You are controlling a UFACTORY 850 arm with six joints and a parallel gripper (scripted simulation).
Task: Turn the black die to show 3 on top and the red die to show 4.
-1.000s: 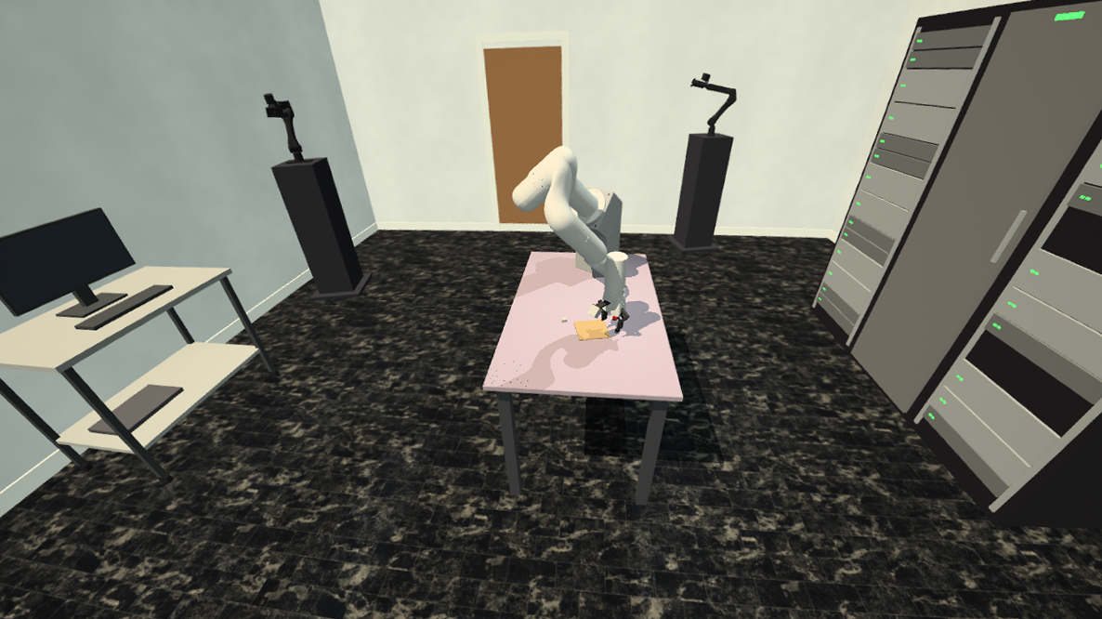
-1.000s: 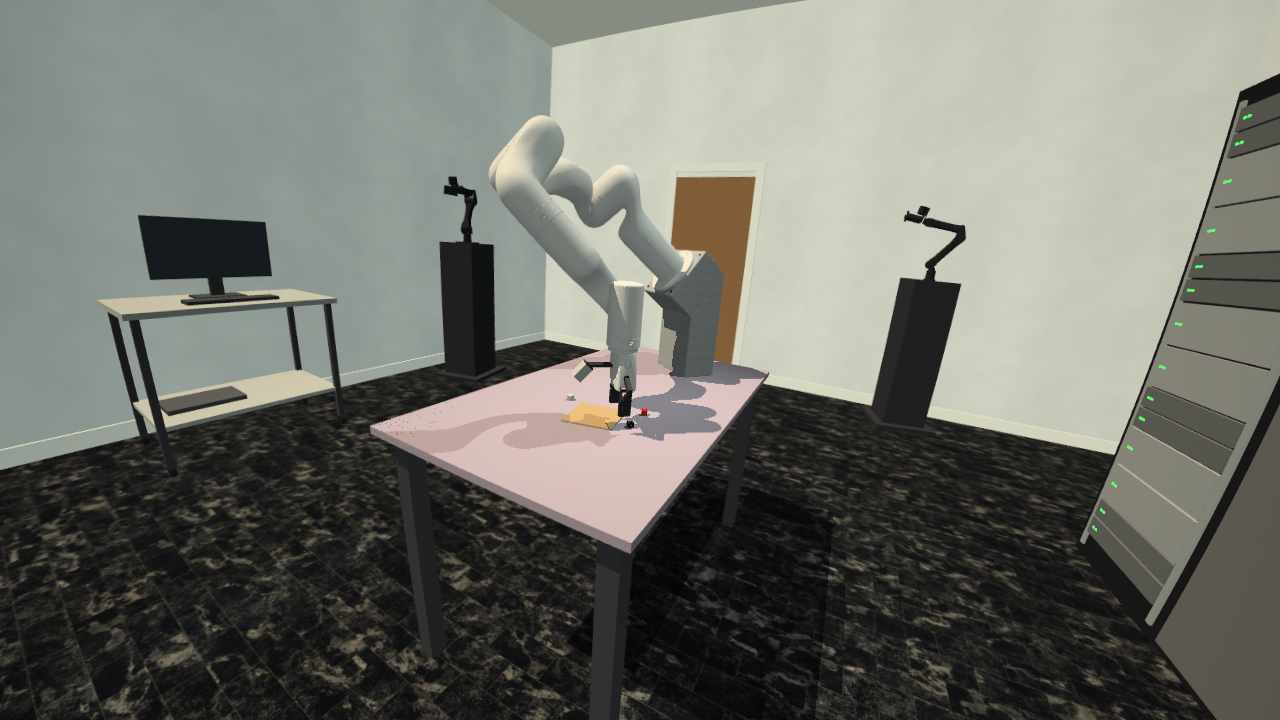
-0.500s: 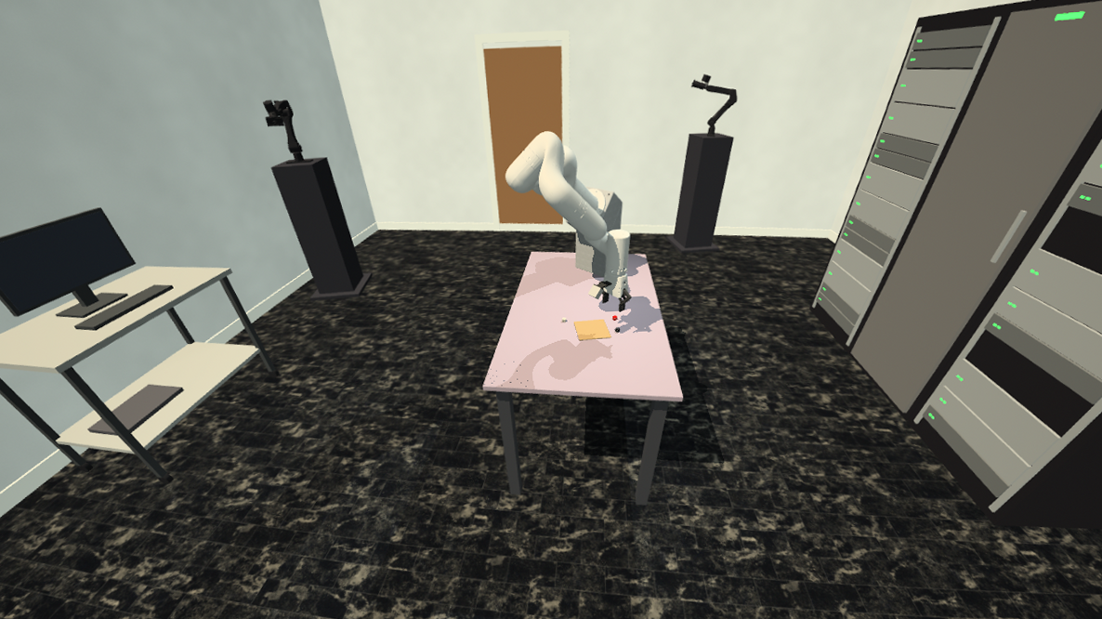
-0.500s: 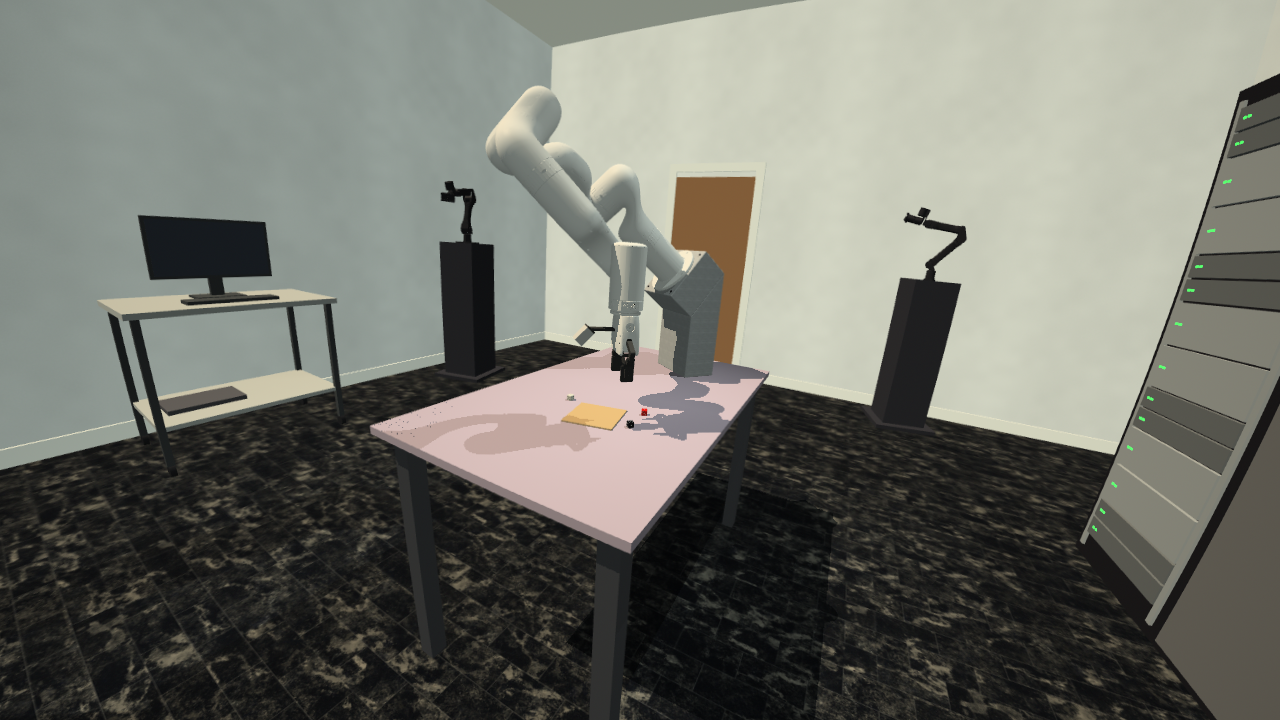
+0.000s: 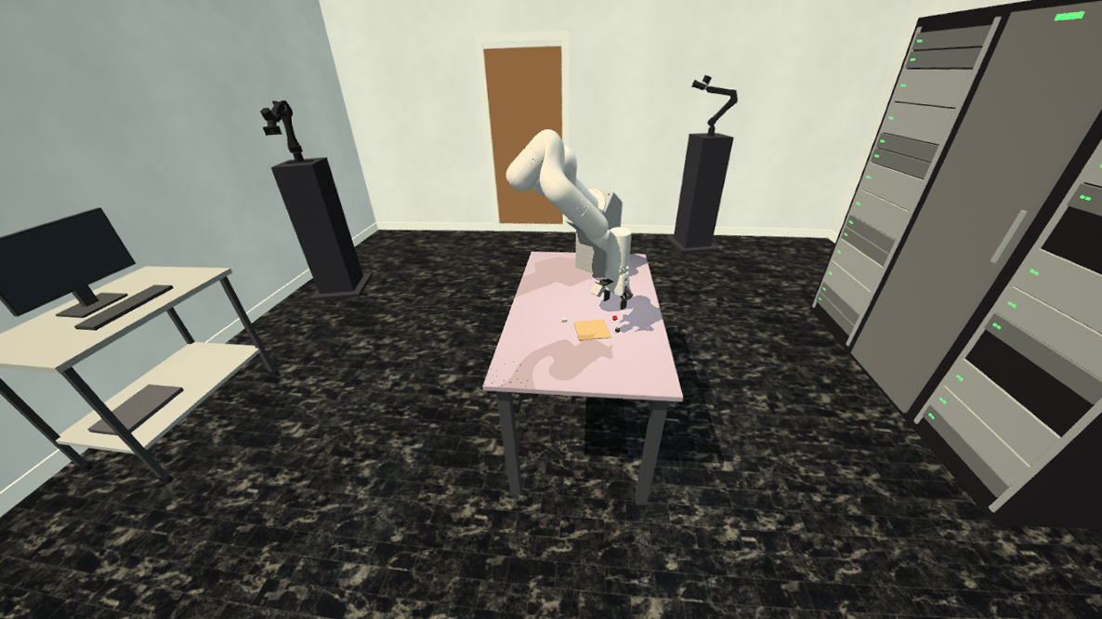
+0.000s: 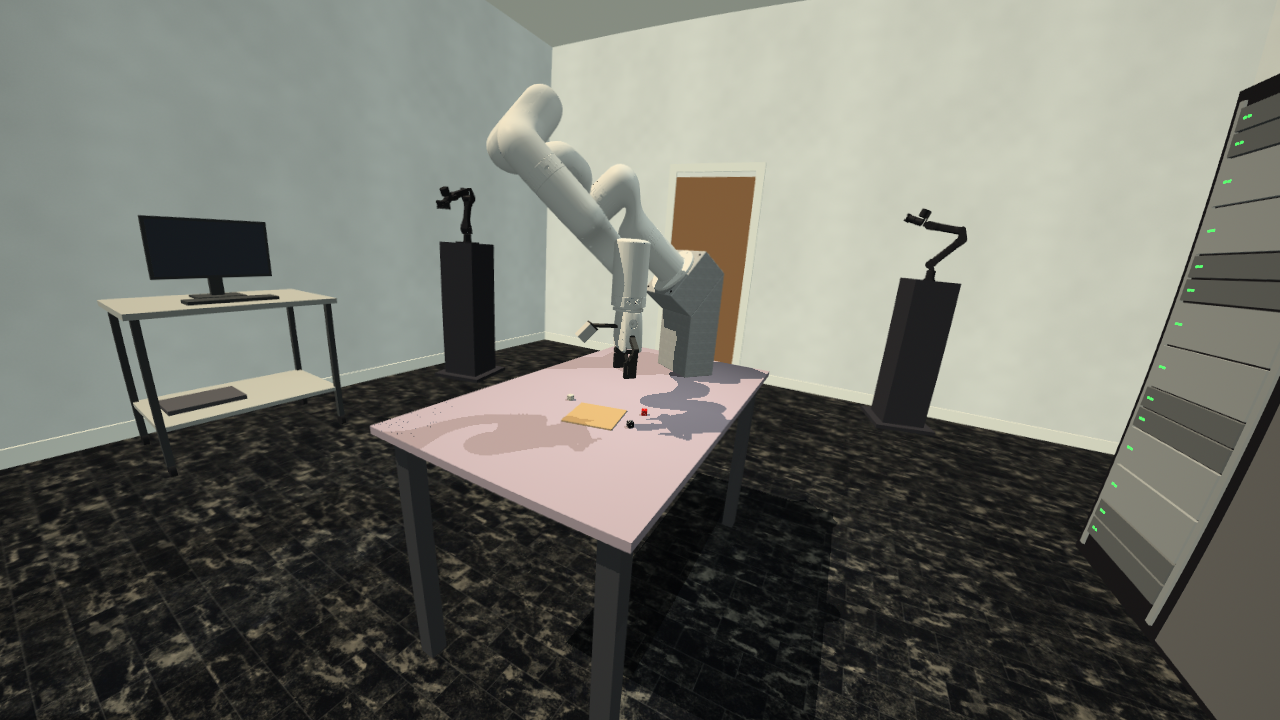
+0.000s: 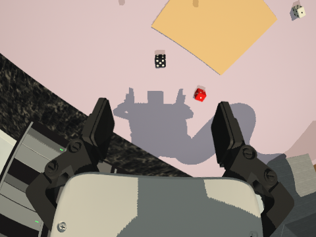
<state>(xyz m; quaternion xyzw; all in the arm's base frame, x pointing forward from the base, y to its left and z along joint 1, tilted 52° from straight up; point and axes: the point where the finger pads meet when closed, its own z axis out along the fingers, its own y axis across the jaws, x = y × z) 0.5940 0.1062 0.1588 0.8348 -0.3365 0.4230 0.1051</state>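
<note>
My gripper is now 150 mm above the black die, 20 mm to the right of it and 10 mm past it. The rest, counted from my hand: mat: 160 mm below, 80 mm to the right, 40 mm behind; then red die: 150 mm below, 100 mm behind, 40 mm to the left; then white die: 200 mm to the right, 150 mm below, 120 mm behind.
</note>
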